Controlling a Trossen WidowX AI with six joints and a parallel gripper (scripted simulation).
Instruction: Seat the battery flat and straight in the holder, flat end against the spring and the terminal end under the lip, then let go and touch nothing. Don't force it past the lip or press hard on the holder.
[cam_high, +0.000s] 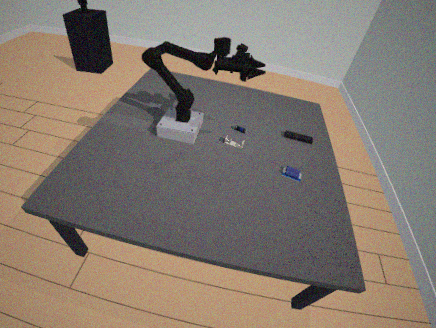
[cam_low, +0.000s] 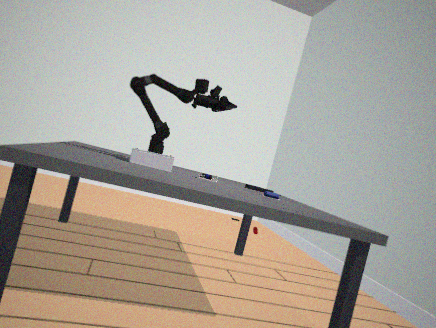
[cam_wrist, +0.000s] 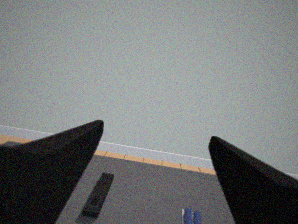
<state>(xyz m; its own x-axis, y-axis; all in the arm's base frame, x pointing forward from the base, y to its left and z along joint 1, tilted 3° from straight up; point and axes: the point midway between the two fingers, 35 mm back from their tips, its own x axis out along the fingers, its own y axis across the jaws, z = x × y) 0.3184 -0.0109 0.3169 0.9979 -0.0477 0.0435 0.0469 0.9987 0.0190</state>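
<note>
Now: the battery 30 mm behind my gripper tip, 70 mm to the left of it and 390 mm below it. The rest, counted from my gripper tip: black bar (310 mm ahead, 100 mm to the left, 380 mm below).
</note>
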